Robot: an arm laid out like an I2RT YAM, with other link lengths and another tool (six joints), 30 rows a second.
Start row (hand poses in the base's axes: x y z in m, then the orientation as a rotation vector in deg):
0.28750, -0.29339, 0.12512, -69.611, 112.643, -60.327
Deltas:
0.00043, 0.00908, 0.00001, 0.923, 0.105, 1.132
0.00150, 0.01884, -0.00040, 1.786, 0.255, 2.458
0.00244, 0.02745, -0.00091, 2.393, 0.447, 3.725
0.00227, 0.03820, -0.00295, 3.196, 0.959, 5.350
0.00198, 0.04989, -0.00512, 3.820, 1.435, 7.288
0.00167, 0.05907, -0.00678, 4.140, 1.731, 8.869
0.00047, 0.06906, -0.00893, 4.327, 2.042, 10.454
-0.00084, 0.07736, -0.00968, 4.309, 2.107, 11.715
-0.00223, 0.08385, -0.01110, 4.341, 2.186, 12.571
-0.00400, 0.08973, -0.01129, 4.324, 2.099, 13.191
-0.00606, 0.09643, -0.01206, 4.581, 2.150, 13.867
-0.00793, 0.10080, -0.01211, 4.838, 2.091, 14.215
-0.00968, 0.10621, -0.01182, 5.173, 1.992, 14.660
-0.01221, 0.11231, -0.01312, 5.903, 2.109, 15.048
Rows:
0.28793, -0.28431, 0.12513, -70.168, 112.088, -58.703
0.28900, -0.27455, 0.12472, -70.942, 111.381, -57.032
0.28994, -0.26594, 0.12421, -71.821, 110.667, -55.655
0.28977, -0.25519, 0.12217, -73.112, 109.937, -53.747
0.28948, -0.24350, 0.12000, -74.706, 108.851, -51.890
0.28917, -0.23432, 0.11834, -76.019, 107.828, -50.617
0.28797, -0.22433, 0.11619, -77.403, 106.762, -49.474
0.28666, -0.21603, 0.11544, -78.446, 105.730, -48.823
0.28527, -0.20954, 0.11402, -79.149, 105.062, -48.316
0.28350, -0.20366, 0.11383, -79.570, 104.465, -48.056
0.28144, -0.19696, 0.11306, -79.980, 103.991, -47.412
0.27957, -0.19259, 0.11301, -80.057, 103.722, -46.987
0.27782, -0.18718, 0.11330, -80.132, 103.363, -46.448
0.27529, -0.18108, 0.11200, -80.103, 103.309, -45.422

